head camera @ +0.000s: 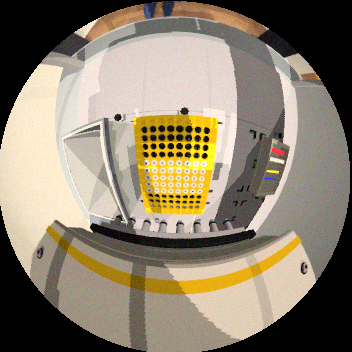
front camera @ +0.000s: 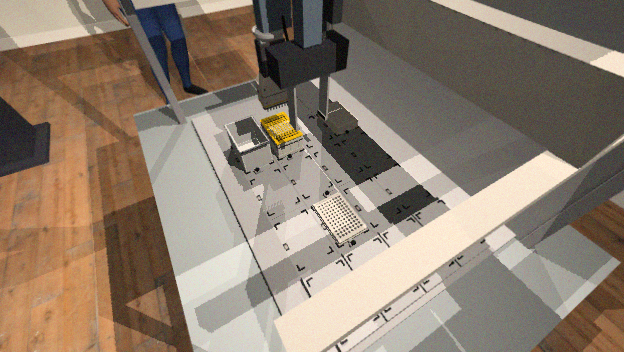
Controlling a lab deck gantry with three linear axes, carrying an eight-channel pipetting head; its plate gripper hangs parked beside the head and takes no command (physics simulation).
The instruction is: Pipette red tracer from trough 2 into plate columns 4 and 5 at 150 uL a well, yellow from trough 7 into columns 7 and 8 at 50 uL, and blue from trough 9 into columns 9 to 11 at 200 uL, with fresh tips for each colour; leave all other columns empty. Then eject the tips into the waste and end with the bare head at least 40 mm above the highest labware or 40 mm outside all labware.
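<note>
The pipetting head [front camera: 273,95] hangs just behind the yellow tip rack [front camera: 281,129] [head camera: 137,150] in the front view. Its short grey nozzles [front camera: 276,106] [head camera: 180,226] show no tips. The rack has white tips in several middle rows, with dark empty holes at both ends. The trough block [front camera: 341,119] [head camera: 265,172] shows red, white, yellow and blue strips in the head view. The white well plate [front camera: 340,218] shows no colour in its wells. The open waste bin [front camera: 256,155] [head camera: 106,165] stands beside the rack. The parked plate gripper [front camera: 308,122] is open, its two fingers apart and empty.
The gripper's dark block [front camera: 307,60] and fingers hang between the tip rack and the trough block in the front view. A pale beam [front camera: 430,250] crosses the front of the deck. A slanted post [front camera: 157,65] stands at the left rear. A person's legs [front camera: 172,45] show beyond the deck.
</note>
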